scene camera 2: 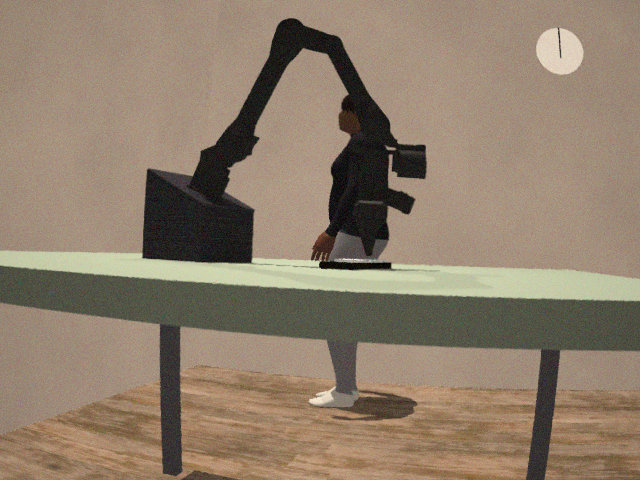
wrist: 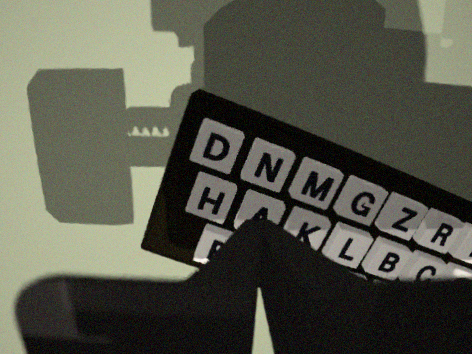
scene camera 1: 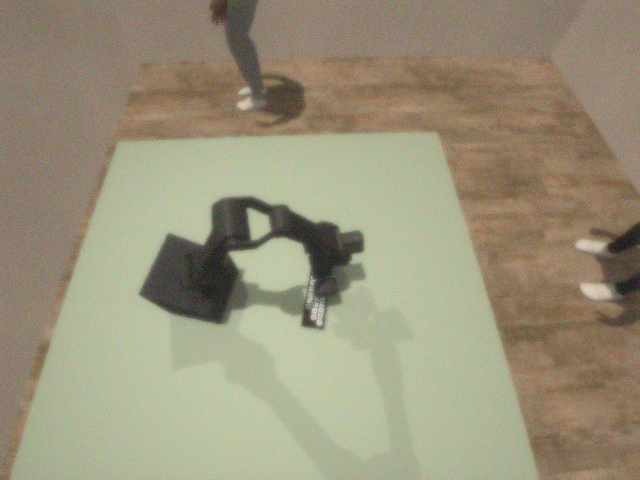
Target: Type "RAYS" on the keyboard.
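Seen in the pictures: gripper, fingertip midpoint: (scene camera 2: 368, 255) (wrist: 256, 232) (scene camera 1: 319, 273); arm's base, origin of the base link: (scene camera 2: 204, 191) (scene camera 1: 192, 277).
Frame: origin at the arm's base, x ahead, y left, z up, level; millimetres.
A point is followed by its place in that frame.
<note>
The black keyboard (scene camera 1: 307, 321) @(z -129, x 270, y -153 mm) (scene camera 2: 355, 265) @(z -134, x 312, y -181 mm) (wrist: 172, 200) @(z -130, x 345, y 6 mm) with light grey letter keys lies flat on the table. My gripper (scene camera 2: 368, 253) @(z -118, x 338, y -24 mm) (wrist: 256, 232) @(z -118, x 338, y -24 mm) is shut and empty, pointing down with its fingertips at the keyboard's key tops. In the wrist view the tips cover the lower part of the A key (wrist: 260, 201) @(z -124, x 346, y -26 mm); whether they touch it I cannot tell. The H key (wrist: 211, 197) @(z -124, x 348, y -9 mm) is left of it and the N key (wrist: 267, 165) @(z -124, x 359, y -28 mm) above. The R key (wrist: 441, 233) @(z -124, x 331, y -97 mm) shows at the right. The Y and S keys cannot be made out. In scene camera 1 the arm hides the fingertips.
The arm's dark base block (scene camera 1: 180, 281) @(z 35, x -19, y -19 mm) (scene camera 2: 197, 227) @(z -77, x 15, y -96 mm) stands on the pale green table (scene camera 1: 155, 413) @(z -142, x -167, y -291 mm) (scene camera 2: 465, 320) @(z -161, x 395, y -741 mm), left of the keyboard. A person (scene camera 1: 241, 46) (scene camera 2: 343, 175) stands beyond the table, and another person's feet (scene camera 1: 599, 291) show at the right. A round clock (scene camera 2: 559, 51) hangs on the wall.
</note>
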